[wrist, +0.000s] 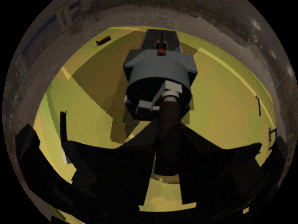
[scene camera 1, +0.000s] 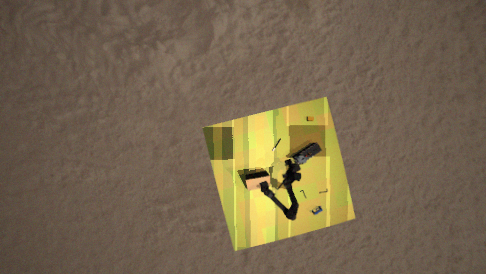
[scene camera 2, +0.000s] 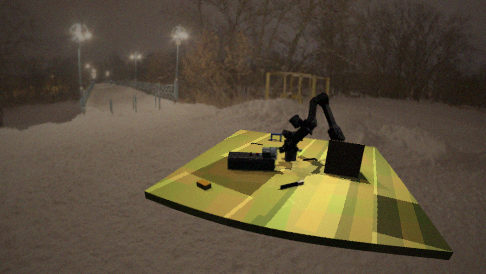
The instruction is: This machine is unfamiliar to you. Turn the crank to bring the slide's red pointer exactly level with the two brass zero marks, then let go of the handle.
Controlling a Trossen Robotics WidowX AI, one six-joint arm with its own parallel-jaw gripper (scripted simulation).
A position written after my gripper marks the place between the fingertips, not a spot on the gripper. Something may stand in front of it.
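Note:
My gripper point(wrist: 165, 123) is visible, as is a crank handle point(wrist: 168, 145).

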